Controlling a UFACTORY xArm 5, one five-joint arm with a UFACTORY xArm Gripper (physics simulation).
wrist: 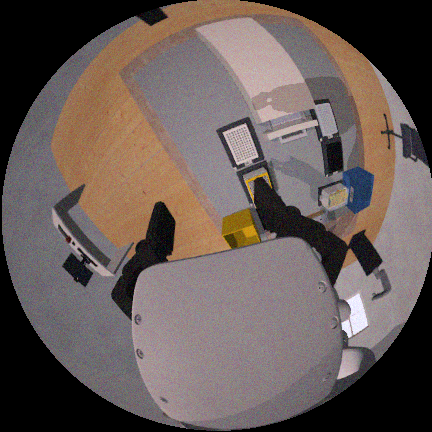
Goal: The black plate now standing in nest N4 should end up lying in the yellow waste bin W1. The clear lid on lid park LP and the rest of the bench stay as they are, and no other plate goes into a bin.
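Places are measured from the arm's base along level axes (x ahead, y left, z up), in metres.
Pixels of known places: gripper, fingertip midpoint: (210,200).
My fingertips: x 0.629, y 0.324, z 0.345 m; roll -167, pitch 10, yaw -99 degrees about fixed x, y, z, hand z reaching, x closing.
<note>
For each thing: its top centre in the pictures, then the offset to it from my fingertips.
- black plate, top centre: (336,157) dz -0.352, dx -0.128, dy -0.467 m
- yellow waste bin, top centre: (244,243) dz -0.258, dx -0.364, dy +0.030 m
- white gridded plate, top centre: (241,144) dz -0.352, dx +0.005, dy -0.071 m
- pale plate, top centre: (327,118) dz -0.352, dx +0.037, dy -0.440 m
- blue bin, top centre: (365,194) dz -0.258, dx -0.299, dy -0.612 m
- clear-sided box, top centre: (339,199) dz -0.301, dx -0.311, dy -0.457 m
- long white housing, top centre: (258,54) dz -0.295, dx +0.285, dy -0.224 m
A black plate (334,156) sits in a dark nest at the right of the bench in the wrist view, between a pale plate and a clear-sided item; the nest labels are too small to read. The yellow waste bin (240,220) is near the middle, just above the gripper body, its opening partly visible. My gripper (210,200) is open with nothing between its widely spread black fingers. The right finger overlaps a yellow-marked nest and stands left of the black plate in the picture. I cannot tell for certain which item is the clear lid on LP.
A white gridded plate (242,144) sits in a nest left of centre. A pale plate (326,119) lies above the black one. A blue bin (358,190) stands at the right, beside a clear-sided box (334,196). A long white housing (260,60) spans the upper bench.
</note>
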